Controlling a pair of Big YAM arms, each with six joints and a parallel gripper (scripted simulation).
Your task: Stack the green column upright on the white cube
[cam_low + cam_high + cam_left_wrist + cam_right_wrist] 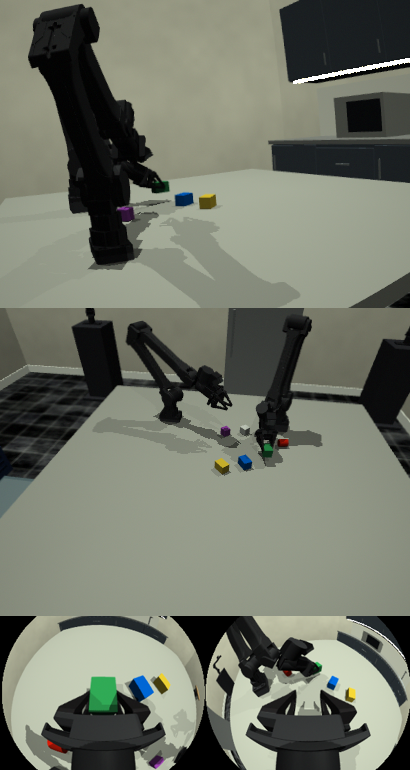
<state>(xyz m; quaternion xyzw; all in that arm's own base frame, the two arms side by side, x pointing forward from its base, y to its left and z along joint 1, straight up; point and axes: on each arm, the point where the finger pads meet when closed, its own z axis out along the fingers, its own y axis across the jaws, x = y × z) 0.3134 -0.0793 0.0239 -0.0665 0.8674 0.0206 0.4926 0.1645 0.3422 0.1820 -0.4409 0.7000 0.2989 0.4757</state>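
The white cube is 230 mm behind my left hand, 110 mm to the right of it and 50 mm below it. From my left hand the other things lie so: green column right at my left hand; then red block 140 mm behind, 90 mm to the left, 50 mm below; then blue block 50 mm ahead, 100 mm to the right, 50 mm below.
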